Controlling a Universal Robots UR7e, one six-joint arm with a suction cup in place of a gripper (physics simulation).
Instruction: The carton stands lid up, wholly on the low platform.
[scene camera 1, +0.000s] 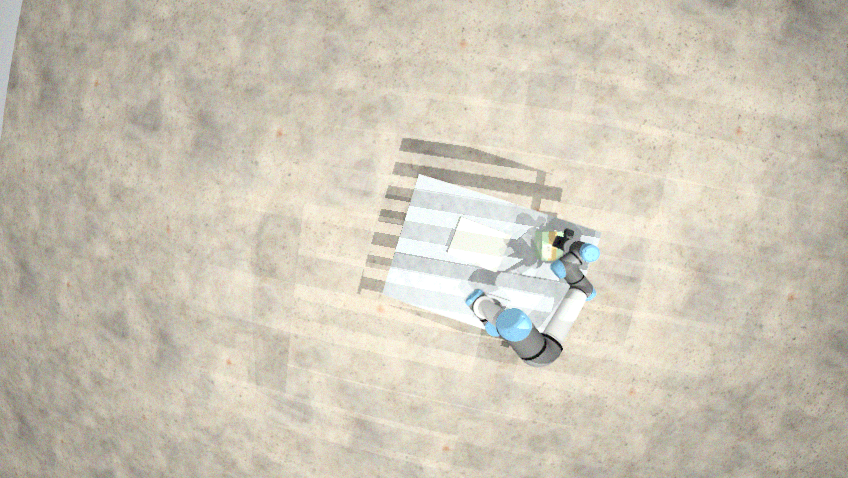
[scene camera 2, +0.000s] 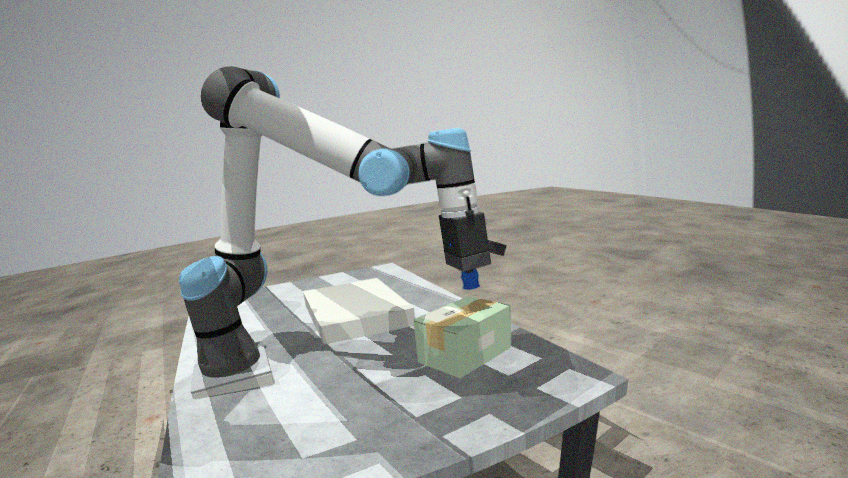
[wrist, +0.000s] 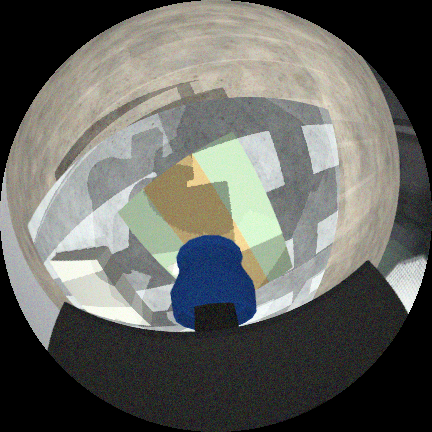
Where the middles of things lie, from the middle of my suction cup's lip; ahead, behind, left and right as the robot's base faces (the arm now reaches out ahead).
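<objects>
Pale green carton (scene camera 2: 458, 338): my suction cup 110 mm above it, 20 mm beyond, 10 mm to the left. Low cream platform (scene camera 2: 342, 312): 370 mm to the left of my suction cup, 180 mm behind, 140 mm below.
</objects>
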